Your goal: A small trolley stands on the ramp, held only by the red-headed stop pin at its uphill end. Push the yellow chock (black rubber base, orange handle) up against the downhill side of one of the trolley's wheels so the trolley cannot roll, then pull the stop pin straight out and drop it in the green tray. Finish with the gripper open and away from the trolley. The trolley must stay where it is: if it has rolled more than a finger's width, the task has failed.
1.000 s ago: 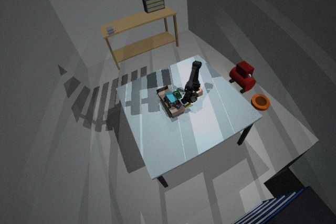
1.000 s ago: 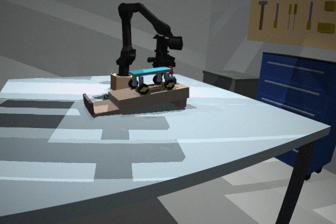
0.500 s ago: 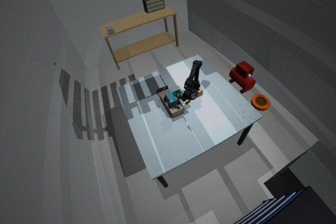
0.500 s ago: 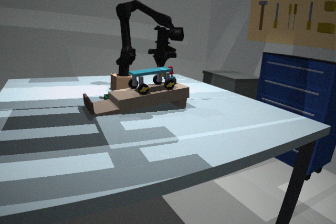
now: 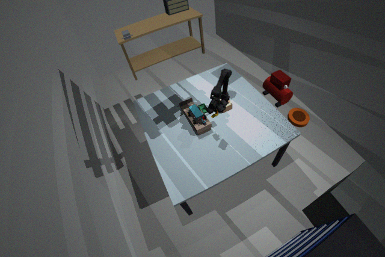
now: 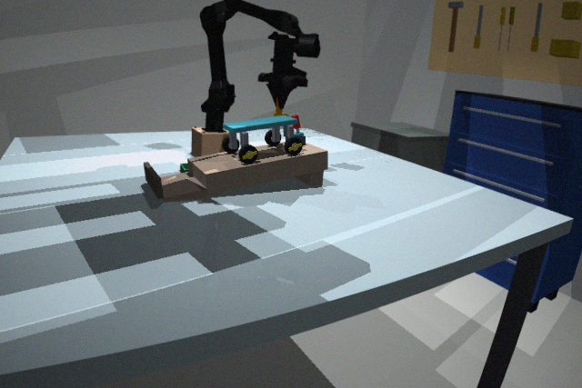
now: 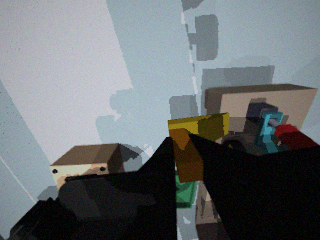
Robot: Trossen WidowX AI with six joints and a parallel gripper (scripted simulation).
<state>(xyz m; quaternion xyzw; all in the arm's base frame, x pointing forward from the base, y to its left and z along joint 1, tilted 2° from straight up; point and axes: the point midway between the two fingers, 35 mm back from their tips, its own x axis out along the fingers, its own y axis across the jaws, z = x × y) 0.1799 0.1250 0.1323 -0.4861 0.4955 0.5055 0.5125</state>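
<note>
The yellow chock lies 2 cm ahead of my gripper tip and 1 cm below it. Also, from my gripper tip: blue-topped trolley: 14 cm ahead, 14 cm to the right, 6 cm below; tan ramp: 14 cm ahead, 14 cm to the right, 12 cm below; red-headed stop pin: 13 cm ahead, 2 cm to the right, 4 cm below.
</note>
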